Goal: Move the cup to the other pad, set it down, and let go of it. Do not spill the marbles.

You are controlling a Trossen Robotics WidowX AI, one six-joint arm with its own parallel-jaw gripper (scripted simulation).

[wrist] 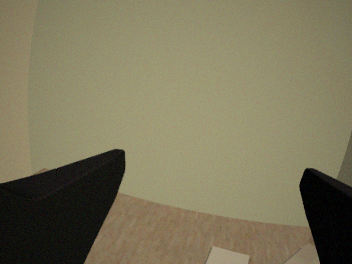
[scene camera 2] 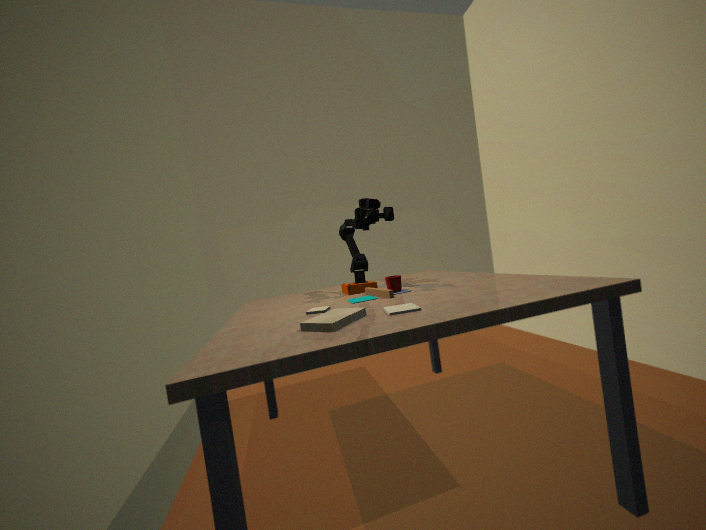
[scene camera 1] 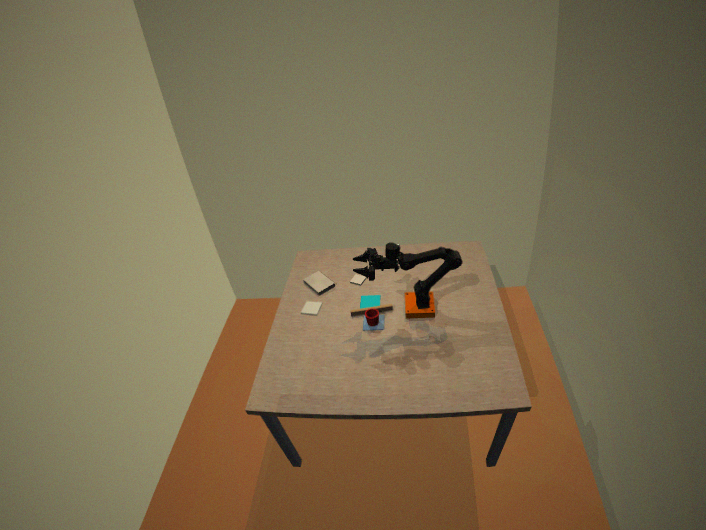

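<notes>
My gripper's open and it's holding nothing, and there's a grey slab in view as well.
</notes>
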